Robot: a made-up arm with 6 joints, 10 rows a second.
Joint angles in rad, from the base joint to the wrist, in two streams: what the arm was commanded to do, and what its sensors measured. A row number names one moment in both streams.
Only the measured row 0 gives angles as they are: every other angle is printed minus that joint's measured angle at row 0.
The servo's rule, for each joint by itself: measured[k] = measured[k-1] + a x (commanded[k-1-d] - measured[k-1]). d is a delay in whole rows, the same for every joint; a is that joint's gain. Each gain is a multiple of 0.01, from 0.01 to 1. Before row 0 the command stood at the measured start. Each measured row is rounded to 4 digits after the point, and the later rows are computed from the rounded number. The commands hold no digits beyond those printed.
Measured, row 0:
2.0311 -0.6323 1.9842 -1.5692 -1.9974 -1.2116
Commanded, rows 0 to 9:
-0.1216 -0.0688 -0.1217 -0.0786 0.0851 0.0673
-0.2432 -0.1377 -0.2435 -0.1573 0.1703 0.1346
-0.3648 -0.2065 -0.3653 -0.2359 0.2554 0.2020
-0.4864 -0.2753 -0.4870 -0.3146 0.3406 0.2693
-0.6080 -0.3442 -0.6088 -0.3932 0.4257 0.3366
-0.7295 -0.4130 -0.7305 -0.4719 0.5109 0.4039
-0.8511 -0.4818 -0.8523 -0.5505 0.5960 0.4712
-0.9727 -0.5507 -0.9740 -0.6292 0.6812 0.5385
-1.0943 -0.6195 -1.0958 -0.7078 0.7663 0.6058
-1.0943 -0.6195 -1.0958 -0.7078 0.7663 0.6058
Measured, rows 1 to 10:
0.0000 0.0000 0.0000 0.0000 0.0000 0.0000
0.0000 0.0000 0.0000 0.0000 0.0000 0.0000
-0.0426 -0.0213 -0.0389 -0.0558 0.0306 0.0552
-0.1128 -0.0574 -0.1044 -0.1279 0.0809 0.1203
-0.2010 -0.1036 -0.1879 -0.2046 0.1437 0.1873
-0.3009 -0.1568 -0.2836 -0.2827 0.2146 0.2545
-0.4084 -0.2149 -0.3877 -0.3612 0.2906 0.3218
-0.5208 -0.2763 -0.4974 -0.4398 0.3699 0.3891
-0.6364 -0.3400 -0.6110 -0.5184 0.4513 0.4564
-0.7541 -0.4053 -0.7272 -0.5971 0.5341 0.5237
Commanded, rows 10 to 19:
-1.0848 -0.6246 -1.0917 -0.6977 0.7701 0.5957
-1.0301 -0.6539 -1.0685 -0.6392 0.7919 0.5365
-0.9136 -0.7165 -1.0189 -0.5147 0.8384 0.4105
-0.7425 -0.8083 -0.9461 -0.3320 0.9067 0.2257
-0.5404 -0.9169 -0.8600 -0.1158 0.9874 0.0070
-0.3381 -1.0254 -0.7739 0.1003 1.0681 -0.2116
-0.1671 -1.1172 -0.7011 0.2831 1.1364 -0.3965
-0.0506 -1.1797 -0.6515 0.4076 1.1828 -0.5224
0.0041 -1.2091 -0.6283 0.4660 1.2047 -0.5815
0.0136 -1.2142 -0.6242 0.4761 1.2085 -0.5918
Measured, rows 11 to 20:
-0.8732 -0.4717 -0.8452 -0.6757 0.6177 0.5910
-0.9506 -0.5175 -0.9254 -0.6985 0.6712 0.6031
-0.9976 -0.5507 -0.9786 -0.6979 0.7068 0.5970
-1.0090 -0.5827 -1.0074 -0.6562 0.7374 0.5474
-0.9756 -0.6242 -1.0111 -0.5557 0.7738 0.4351
-0.8940 -0.6813 -0.9903 -0.3969 0.8216 0.2634
-0.7702 -0.7543 -0.9486 -0.1973 0.8813 0.0532
-0.6190 -0.8383 -0.8927 0.0140 0.9485 -0.1639
-0.4608 -0.9248 -0.8314 0.2051 1.0161 -0.3546
-0.3172 -1.0038 -0.7738 0.3489 1.0761 -0.4922

